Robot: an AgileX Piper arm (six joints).
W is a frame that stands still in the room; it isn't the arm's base.
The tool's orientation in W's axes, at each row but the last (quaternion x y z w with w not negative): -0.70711, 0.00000, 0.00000, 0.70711; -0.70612, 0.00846, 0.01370, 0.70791; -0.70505, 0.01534, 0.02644, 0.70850; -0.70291, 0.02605, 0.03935, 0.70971; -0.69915, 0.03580, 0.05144, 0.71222
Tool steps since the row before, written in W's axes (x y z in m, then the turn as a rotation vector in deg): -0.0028, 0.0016, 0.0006, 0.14, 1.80, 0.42; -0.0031, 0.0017, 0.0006, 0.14, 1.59, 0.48; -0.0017, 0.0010, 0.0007, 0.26, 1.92, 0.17; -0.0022, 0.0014, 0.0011, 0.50, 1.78, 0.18; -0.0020, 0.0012, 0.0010, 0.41, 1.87, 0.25
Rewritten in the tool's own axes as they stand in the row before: -0.0028, -0.0006, 0.0016, 0.14, -0.42, 1.80; -0.0031, -0.0005, 0.0017, 0.14, -0.48, 1.59; -0.0017, -0.0006, 0.0010, 0.28, -0.18, 1.92; -0.0023, -0.0009, 0.0015, 0.52, -0.21, 1.77; -0.0021, -0.0007, 0.0013, 0.42, -0.27, 1.87
